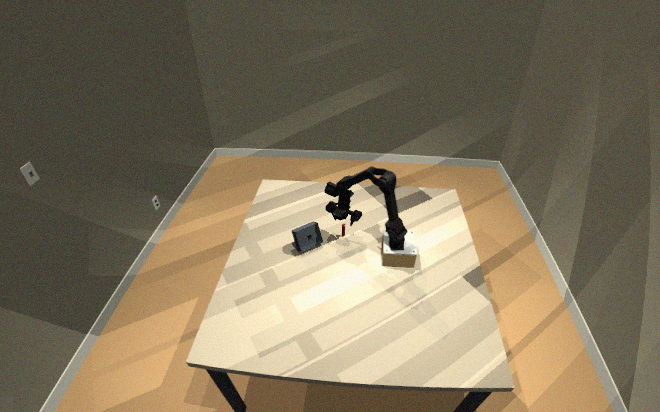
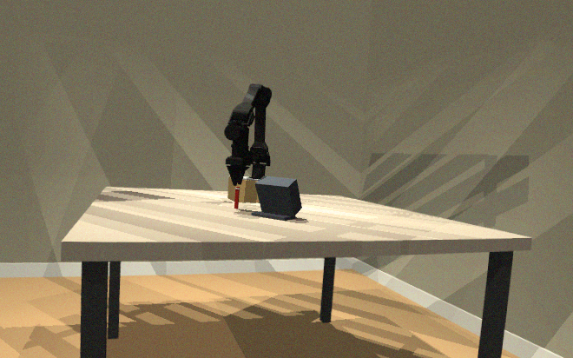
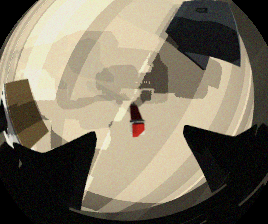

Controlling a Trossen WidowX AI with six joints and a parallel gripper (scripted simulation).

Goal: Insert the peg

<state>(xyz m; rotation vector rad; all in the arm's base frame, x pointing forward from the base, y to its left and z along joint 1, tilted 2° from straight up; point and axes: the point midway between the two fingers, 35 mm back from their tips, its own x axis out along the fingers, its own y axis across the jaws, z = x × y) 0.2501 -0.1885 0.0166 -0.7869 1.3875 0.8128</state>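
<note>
The red peg is 30 mm below my gripper tip. Round my gripper tip: sloped panel (190 mm ahead, 80 mm to the left, 20 mm below).
</note>
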